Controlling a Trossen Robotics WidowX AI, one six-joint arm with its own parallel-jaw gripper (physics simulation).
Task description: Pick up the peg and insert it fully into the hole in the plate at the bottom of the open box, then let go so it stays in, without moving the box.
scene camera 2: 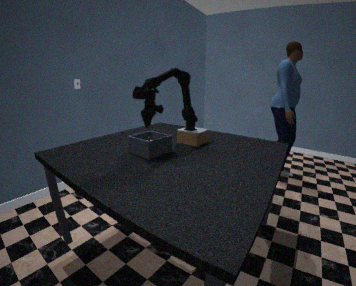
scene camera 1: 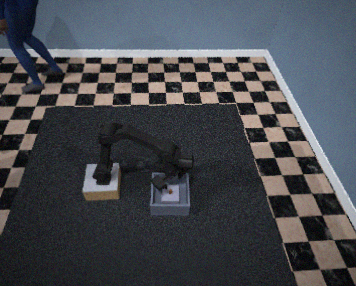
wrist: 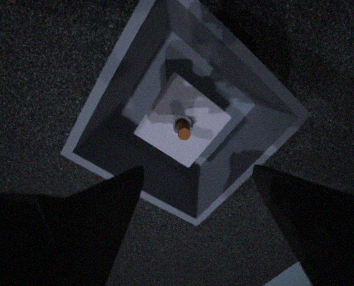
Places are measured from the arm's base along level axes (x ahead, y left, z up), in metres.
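Where they show: gripper, fingertip midpoint: [scene camera 2: 147,126] [scene camera 1: 172,183] [wrist: 197,171]; arm's base, origin of the base link: [scene camera 2: 190,129] [scene camera 1: 103,179].
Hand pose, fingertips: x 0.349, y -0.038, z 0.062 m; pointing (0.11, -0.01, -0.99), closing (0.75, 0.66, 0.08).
Things, the pixels of their centre, and the offset from my fingertips. Level surfaces: height alone.
- orange-brown peg, body centre: [wrist: 181,124] [scene camera 1: 170,194] [scene camera 2: 149,143] 0.002 m left, 0.008 m back, 0.104 m down
- pale square plate, body centre: [wrist: 181,120] [scene camera 1: 170,195] 0.003 m left, 0.009 m back, 0.117 m down
- open grey box, body centre: [wrist: 181,122] [scene camera 1: 170,193] [scene camera 2: 149,143] 0.004 m left, 0.010 m back, 0.103 m down
- dark table, its level: 0.152 m down
The orange-brown peg [scene camera 1: 170,191] [scene camera 2: 149,139] [wrist: 184,133] stands in the hole of the pale square plate [scene camera 1: 166,198] [wrist: 160,125], with its upper part showing above the plate. How deep it sits cannot be told. The plate lies on the floor of the open grey box [scene camera 1: 170,209] [scene camera 2: 150,149] [wrist: 170,209]. My gripper [scene camera 1: 161,184] [scene camera 2: 147,125] [wrist: 197,171] is open and empty, above the box and clear of the peg. In the wrist view its two dark fingers stand wide apart, nearer the bottom edge than the peg.
The arm stands on a wooden block [scene camera 1: 102,194] [scene camera 2: 192,138] with a white top, beside the box. Box and block stand on the dark table [scene camera 1: 225,225] [scene camera 2: 200,200]. The box walls rise around the plate. A person [scene camera 1: 25,40] [scene camera 2: 286,90] is beyond the table.
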